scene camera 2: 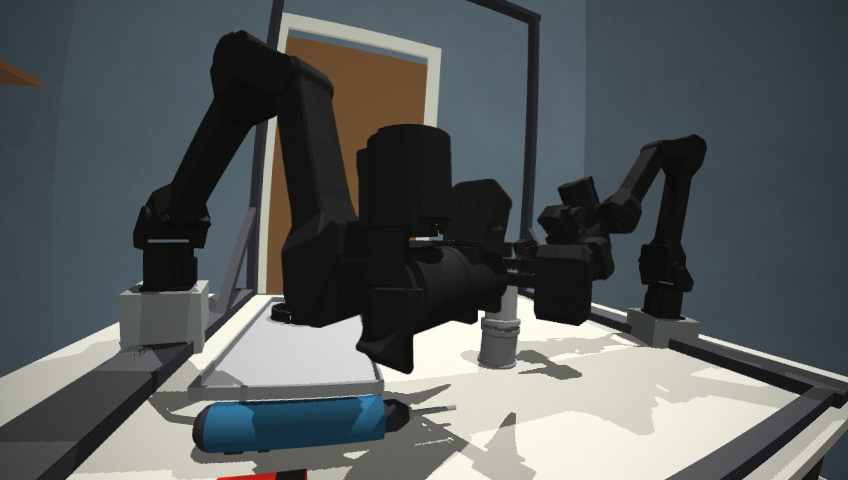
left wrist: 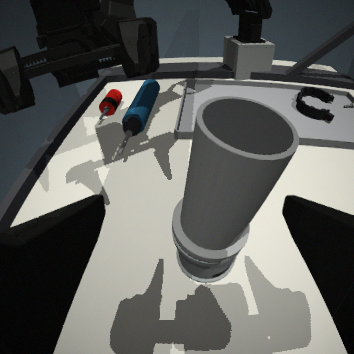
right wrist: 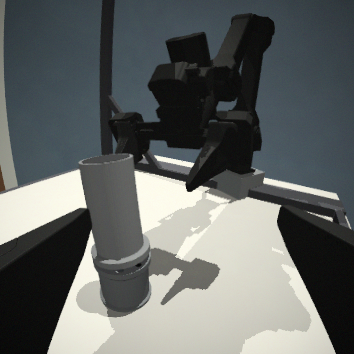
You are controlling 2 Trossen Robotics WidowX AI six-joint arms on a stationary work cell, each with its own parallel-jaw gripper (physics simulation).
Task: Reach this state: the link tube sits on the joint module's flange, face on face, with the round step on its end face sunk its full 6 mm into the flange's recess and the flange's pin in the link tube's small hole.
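Places are measured from the left arm's base along level axes (x ahead, y left, z up), in metres.
Pixels of known places: left gripper, fingertip midpoint: [left wrist: 196, 204] [right wrist: 144, 182]; right gripper, fingertip midpoint: [scene camera 2: 517, 268] [left wrist: 78, 81] [right wrist: 186, 216]; left arm's base, link origin: [scene camera 2: 662, 314] [right wrist: 238, 169]; right arm's base, link origin: [scene camera 2: 169, 286] [left wrist: 248, 39].
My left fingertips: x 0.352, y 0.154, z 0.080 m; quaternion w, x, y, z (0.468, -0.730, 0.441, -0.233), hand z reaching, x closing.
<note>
Ahead of a thing's pixels: the offset from my left fingertips to its top centre. "*": to the spot under its first point.
The grey link tube @[0.034 m ahead, 0.003 m right, 0.030 m up] [scene camera 2: 509, 304] [left wrist: 235, 185] [right wrist: 114, 210] stands upright on the joint module @[0.032 m ahead, 0.003 m left, 0.072 m down] [scene camera 2: 498, 349] [right wrist: 126, 290], its collar over the module's flange. Small dark openings show along the seam in the right wrist view. The pin, small hole and recess are hidden, so the step's depth cannot be told. My left gripper [left wrist: 196, 204] [right wrist: 144, 182] is open and empty; the tube shows between its fingers in its wrist view, untouched. My right gripper [right wrist: 186, 216] [left wrist: 78, 81] is open and empty; in its wrist view the tube shows nearer the left-hand finger, apart from it.
A grey tray @[0.370 m ahead, 0.014 m right, 0.120 m down] [scene camera 2: 285, 392] [left wrist: 182, 134] holds a black open ring clamp @[0.423 m ahead, 0.082 m right, 0.110 m down] [scene camera 2: 281, 312] [left wrist: 305, 111]. A blue screwdriver @[* 0.233 m ahead, 0.253 m left, 0.104 m down] [scene camera 2: 297, 423] [left wrist: 142, 105] and a red screwdriver @[0.206 m ahead, 0.307 m left, 0.102 m down] [scene camera 2: 255, 476] [left wrist: 111, 100] lie beside it. Dark frame rails border the table.
</note>
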